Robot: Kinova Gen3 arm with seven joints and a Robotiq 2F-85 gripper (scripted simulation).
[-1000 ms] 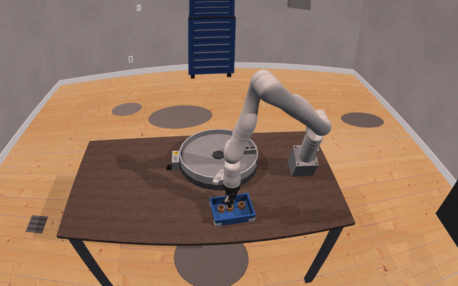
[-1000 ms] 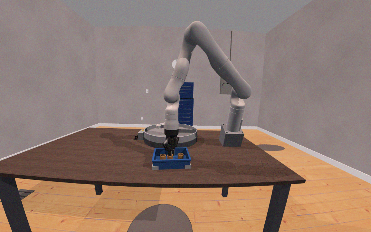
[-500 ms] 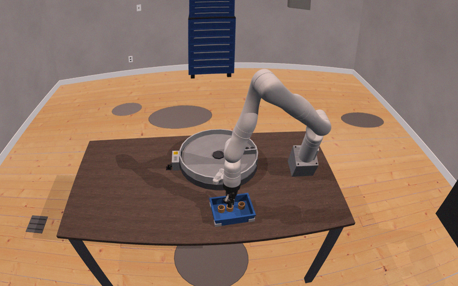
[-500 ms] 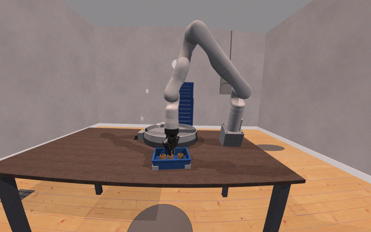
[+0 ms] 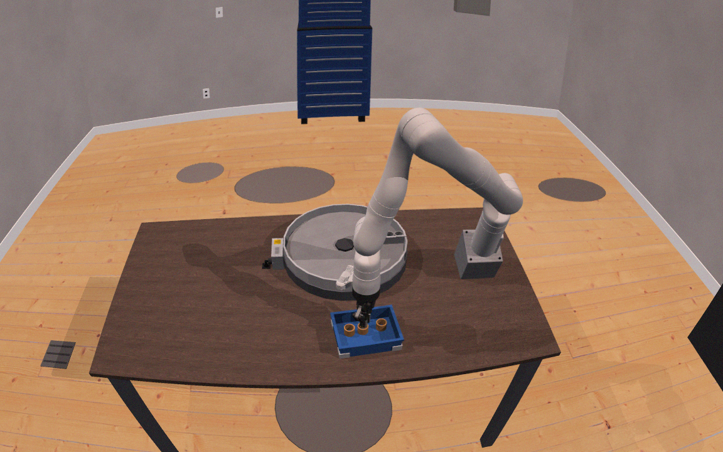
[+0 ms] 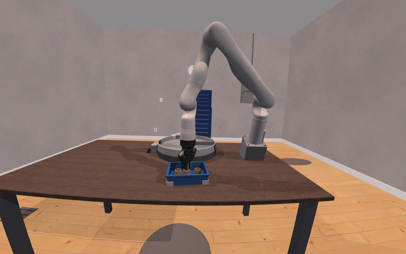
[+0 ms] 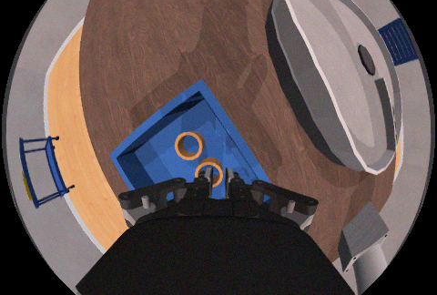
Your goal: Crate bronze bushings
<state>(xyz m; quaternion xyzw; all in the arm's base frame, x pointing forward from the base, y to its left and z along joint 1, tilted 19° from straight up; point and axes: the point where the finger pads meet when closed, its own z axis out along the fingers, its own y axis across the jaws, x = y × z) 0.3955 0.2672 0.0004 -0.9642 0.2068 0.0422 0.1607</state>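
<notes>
The blue crate is 30 mm to the left of my hand and 20 mm below it. The rest, counted from my hand: round grey turning table (70 mm ahead, 340 mm to the right, 10 mm above).
</notes>
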